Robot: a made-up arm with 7 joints.
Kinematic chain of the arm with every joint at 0, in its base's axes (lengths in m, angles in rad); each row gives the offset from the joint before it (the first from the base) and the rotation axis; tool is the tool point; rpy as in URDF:
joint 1: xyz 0 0 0.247 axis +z
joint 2: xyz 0 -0.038 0.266 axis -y
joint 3: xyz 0 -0.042 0.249 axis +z
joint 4: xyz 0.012 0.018 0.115 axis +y
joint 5: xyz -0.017 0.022 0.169 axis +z
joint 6: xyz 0 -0.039 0.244 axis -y
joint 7: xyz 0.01 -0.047 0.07 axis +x
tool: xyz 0 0 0 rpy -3.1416 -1.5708 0
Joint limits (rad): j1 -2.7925..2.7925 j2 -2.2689..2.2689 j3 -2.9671..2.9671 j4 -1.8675..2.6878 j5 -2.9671..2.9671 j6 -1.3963..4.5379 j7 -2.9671..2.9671
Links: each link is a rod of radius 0.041 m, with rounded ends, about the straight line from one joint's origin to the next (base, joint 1, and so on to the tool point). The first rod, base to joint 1, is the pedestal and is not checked.
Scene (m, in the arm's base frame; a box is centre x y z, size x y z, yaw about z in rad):
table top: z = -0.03
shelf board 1: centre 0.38 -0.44 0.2 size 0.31 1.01 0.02 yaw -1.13
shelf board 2: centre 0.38 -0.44 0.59 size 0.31 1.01 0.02 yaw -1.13
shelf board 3: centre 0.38 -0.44 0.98 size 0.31 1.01 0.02 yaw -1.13
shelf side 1: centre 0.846 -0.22 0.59 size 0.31 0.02 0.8 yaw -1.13
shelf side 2: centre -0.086 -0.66 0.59 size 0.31 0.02 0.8 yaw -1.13
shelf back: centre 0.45 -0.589 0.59 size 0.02 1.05 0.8 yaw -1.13
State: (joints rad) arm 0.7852 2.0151 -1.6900 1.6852 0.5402 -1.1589 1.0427
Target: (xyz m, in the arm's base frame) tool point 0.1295 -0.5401 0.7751
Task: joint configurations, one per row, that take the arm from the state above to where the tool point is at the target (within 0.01 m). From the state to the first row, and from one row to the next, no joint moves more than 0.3 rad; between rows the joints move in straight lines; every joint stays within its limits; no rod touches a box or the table.
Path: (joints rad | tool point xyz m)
1: 0.5139 1.8964 -1.7396 1.9358 0.2536 -1.1211 1.0278 | 0.1346 -0.4556 0.3799
2: 0.2427 1.7778 -1.7893 2.1865 -0.0330 -1.0832 1.0129 | 0.0512 -0.4027 0.3794
3: -0.0286 1.6591 -1.8389 2.4372 -0.3196 -1.0454 0.9980 | -0.0150 -0.3358 0.3771
4: -0.2998 1.5405 -1.8886 2.6878 -0.6062 -1.0075 0.9830 | -0.0559 -0.2605 0.3802
5: -0.1498 1.5869 -1.6345 2.5761 -0.3220 -1.0646 0.9950 | -0.0289 -0.3059 0.4362
6: 0.0001 1.6333 -1.3804 2.4644 -0.0378 -1.1216 1.0069 | 0.0041 -0.3322 0.5125
7: 0.1501 1.6798 -1.1263 2.3527 0.2464 -1.1787 1.0188 | 0.0295 -0.3326 0.6024
8: 0.3001 1.7262 -0.8722 2.2410 0.5306 -1.2357 1.0308 | 0.0322 -0.3077 0.6948
9: 0.4501 1.7727 -0.6181 2.1293 0.8148 -1.2928 1.0427 | 0.0003 -0.2662 0.7751
10: 0.5686 1.6809 -0.7629 1.9102 0.7726 -1.2250 1.0427 | 0.0356 -0.3642 0.7926
11: 0.6871 1.5891 -0.9076 1.6912 0.7305 -1.1572 1.0427 | 0.0820 -0.4574 0.7904
12: 0.8056 1.4973 -1.0524 1.4722 0.6883 -1.0894 1.0427 | 0.1295 -0.5401 0.7751

